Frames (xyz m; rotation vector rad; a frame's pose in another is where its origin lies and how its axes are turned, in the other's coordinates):
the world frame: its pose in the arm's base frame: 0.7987 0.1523 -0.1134 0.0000 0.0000 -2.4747
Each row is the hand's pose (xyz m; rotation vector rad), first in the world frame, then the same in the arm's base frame.
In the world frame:
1: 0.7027 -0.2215 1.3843 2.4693 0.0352 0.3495
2: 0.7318 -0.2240 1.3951 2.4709 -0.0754 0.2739
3: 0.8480 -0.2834 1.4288 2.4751 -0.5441 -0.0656
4: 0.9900 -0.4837 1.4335 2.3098 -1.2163 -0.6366
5: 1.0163 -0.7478 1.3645 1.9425 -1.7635 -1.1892
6: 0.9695 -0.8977 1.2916 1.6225 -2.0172 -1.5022
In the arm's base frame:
1: 0.1095 -0.1083 1.2709 0.8801 -2.4285 -0.7074
2: 0.0851 -0.1243 1.2817 0.7833 -2.5061 -0.7520
3: -0.0429 -0.1495 1.3154 0.3344 -2.8434 -0.8711
4: -0.2784 -0.0800 1.3201 0.4110 2.6968 0.8315
5: -0.4624 0.1113 1.2511 0.9214 2.1572 0.6675
6: -0.5184 0.2580 1.1782 1.1335 1.8080 0.5788

